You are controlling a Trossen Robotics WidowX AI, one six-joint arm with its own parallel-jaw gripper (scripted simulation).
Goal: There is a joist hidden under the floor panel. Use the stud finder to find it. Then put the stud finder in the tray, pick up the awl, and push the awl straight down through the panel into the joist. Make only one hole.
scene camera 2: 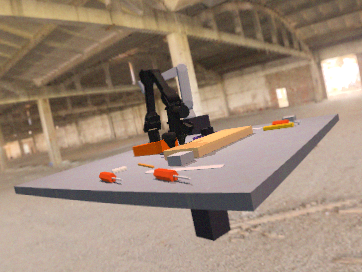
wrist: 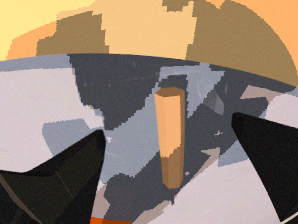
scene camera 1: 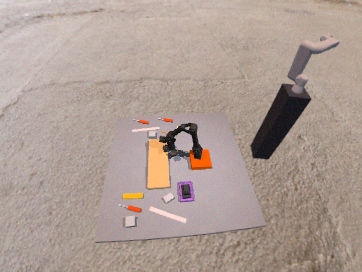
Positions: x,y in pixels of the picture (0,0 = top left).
Labels:
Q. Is my gripper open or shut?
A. Open.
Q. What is my gripper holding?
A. Nothing.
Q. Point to an awl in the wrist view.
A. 170,106

